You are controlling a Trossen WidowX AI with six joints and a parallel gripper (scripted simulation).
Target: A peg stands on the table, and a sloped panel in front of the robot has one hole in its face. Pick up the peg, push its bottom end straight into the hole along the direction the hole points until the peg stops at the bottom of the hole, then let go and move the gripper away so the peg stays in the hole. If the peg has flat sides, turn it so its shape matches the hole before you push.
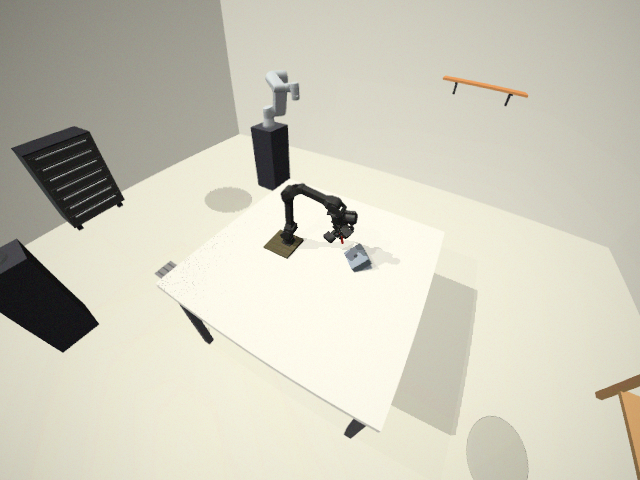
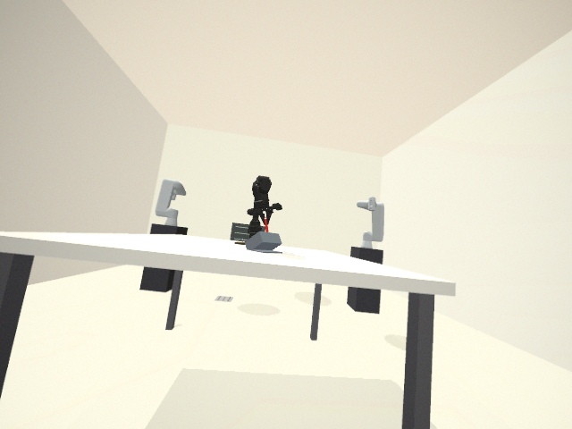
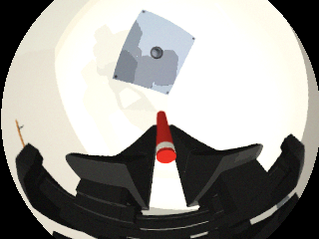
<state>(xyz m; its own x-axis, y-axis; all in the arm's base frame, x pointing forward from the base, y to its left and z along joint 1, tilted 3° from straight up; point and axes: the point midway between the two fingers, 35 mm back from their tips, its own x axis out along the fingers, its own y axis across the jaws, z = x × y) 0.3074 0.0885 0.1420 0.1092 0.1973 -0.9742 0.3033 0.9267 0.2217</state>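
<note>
Now: the sloped panel 11 cm ahead of my gripper tip and 9 cm below it. The rest, counted from my gripper tip: red peg: 2 cm above.
</note>
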